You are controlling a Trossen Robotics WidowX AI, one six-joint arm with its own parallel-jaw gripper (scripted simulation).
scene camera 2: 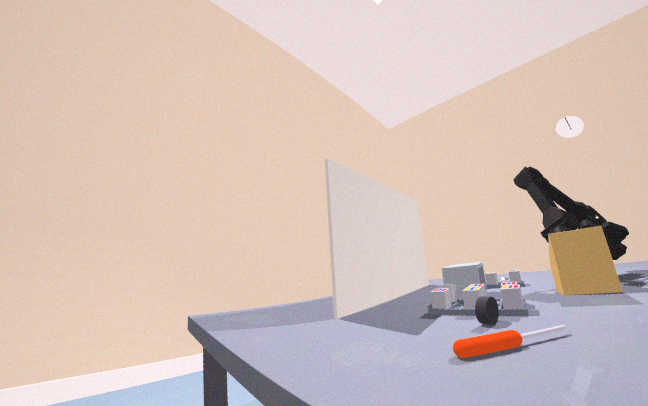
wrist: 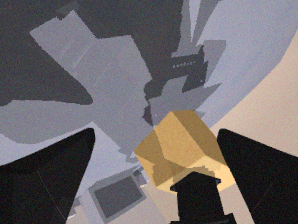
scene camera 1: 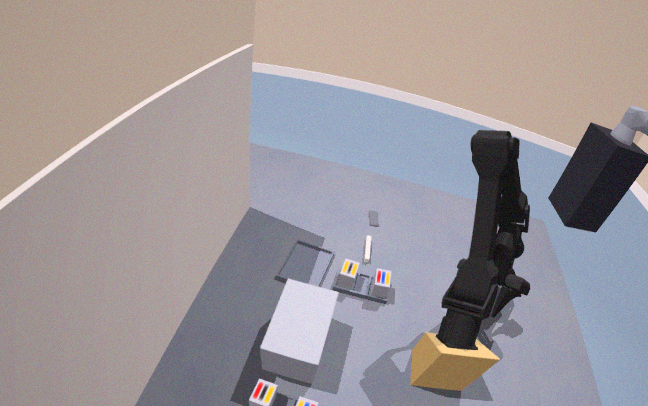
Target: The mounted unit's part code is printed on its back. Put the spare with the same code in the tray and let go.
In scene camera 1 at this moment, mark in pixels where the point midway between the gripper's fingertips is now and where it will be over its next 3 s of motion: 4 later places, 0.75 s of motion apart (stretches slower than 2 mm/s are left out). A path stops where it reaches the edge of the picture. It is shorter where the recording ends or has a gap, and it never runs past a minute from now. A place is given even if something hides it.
My gripper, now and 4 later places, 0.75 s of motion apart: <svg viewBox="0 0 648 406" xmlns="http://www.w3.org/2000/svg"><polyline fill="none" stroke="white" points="477,310 408,272 322,249 257,272 281,251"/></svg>
